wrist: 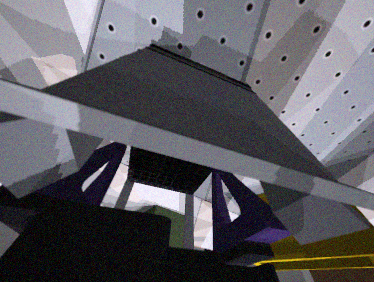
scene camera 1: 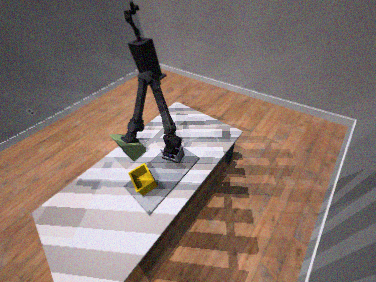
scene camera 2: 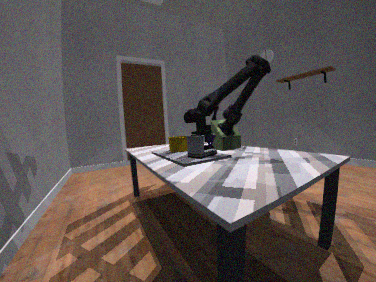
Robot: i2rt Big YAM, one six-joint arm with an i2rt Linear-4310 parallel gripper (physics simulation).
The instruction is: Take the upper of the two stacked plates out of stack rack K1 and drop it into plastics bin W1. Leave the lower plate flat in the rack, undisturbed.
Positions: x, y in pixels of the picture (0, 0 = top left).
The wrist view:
my gripper: 173, 153
black plate: 145, 167
